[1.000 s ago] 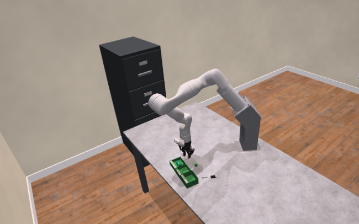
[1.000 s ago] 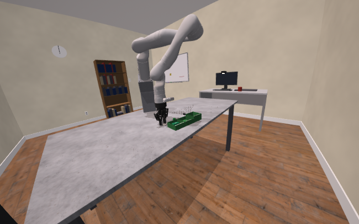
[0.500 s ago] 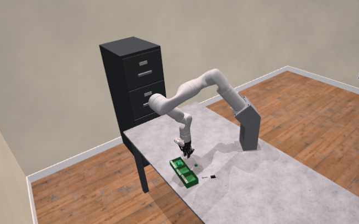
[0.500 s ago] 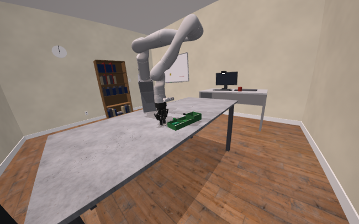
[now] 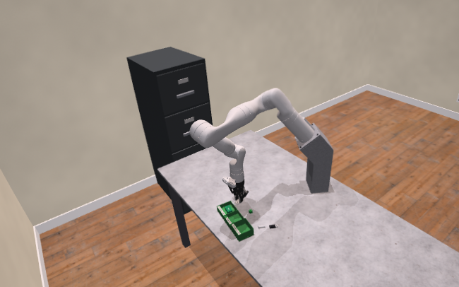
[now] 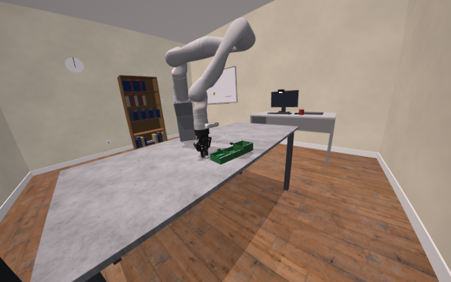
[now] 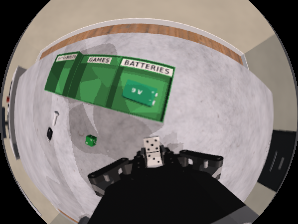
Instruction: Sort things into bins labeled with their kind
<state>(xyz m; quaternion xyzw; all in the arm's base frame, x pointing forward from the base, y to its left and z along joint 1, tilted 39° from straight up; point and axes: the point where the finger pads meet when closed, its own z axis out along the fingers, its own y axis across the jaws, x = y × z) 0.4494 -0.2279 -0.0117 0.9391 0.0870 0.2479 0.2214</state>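
Right now my hand is 13 cm short of the green bin row and 9 cm to the right of it. Round my hand: white piece: 2 cm below; grey pin: 7 cm ahead, 22 cm to the left, 2 cm below; small green cube: 2 cm ahead, 11 cm to the left, 1 cm below.
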